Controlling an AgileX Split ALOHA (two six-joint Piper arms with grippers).
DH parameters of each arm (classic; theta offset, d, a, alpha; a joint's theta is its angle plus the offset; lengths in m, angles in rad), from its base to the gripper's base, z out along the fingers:
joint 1: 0 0.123 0 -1.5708
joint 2: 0.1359 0 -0.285 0
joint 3: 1.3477 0 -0.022 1.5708
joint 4: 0 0.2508 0 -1.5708
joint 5: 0 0 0.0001 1.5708
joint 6: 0 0.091 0 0
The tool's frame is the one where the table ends.
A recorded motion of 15 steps. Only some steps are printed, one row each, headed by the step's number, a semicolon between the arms.
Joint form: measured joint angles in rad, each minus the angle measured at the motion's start. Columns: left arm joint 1, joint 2, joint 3, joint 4, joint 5, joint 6; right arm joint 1, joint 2, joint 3, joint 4, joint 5, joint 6.
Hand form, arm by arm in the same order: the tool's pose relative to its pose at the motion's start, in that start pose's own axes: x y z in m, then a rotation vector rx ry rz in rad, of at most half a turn. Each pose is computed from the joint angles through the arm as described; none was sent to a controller.
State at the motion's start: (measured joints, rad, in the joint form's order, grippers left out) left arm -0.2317 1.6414 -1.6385 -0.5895 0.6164 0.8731; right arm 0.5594 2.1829 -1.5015 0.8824 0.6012 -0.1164
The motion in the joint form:
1: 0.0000 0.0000 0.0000 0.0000 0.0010 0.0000; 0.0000 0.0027 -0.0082 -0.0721 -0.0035 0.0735
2: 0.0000 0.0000 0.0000 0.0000 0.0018 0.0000; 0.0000 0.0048 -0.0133 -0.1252 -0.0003 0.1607
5: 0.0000 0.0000 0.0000 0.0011 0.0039 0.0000; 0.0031 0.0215 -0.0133 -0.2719 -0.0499 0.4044
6: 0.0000 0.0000 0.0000 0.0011 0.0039 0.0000; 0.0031 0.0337 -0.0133 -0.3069 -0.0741 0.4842
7: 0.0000 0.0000 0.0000 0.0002 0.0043 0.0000; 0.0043 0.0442 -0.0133 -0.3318 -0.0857 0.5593
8: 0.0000 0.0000 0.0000 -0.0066 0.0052 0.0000; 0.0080 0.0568 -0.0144 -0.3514 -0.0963 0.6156
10: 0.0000 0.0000 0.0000 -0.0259 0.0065 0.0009; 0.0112 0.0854 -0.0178 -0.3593 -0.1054 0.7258
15: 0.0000 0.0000 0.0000 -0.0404 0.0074 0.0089; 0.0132 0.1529 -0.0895 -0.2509 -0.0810 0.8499
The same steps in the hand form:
1: 0.0001 -0.0001 0.0000 0.0008 0.0006 0.0000; -0.0015 -0.0026 0.0000 0.0377 -0.0042 0.0116
2: 0.0001 -0.0001 0.0000 0.0014 0.0012 0.0000; -0.0020 -0.0047 0.0001 0.0658 -0.0037 0.0539
5: 0.0003 -0.0002 0.0000 0.0026 0.0030 0.0009; -0.0046 -0.0155 0.0057 0.1479 -0.0546 0.1761
6: 0.0003 -0.0002 0.0000 0.0026 0.0030 0.0009; -0.0060 -0.0203 0.0096 0.1664 -0.0780 0.2283
7: 0.0003 -0.0003 0.0000 0.0032 0.0029 0.0002; -0.0059 -0.0238 0.0132 0.1800 -0.0896 0.2833
8: 0.0000 -0.0006 0.0000 0.0064 0.0004 -0.0054; -0.0050 -0.0267 0.0180 0.1915 -0.0968 0.3222
10: -0.0007 -0.0013 0.0000 0.0146 -0.0074 -0.0202; -0.0028 -0.0335 0.0280 0.2050 -0.0997 0.4299
15: -0.0012 -0.0019 0.0000 0.0207 -0.0133 -0.0240; -0.0075 -0.0323 0.0462 0.1542 -0.0779 0.6480

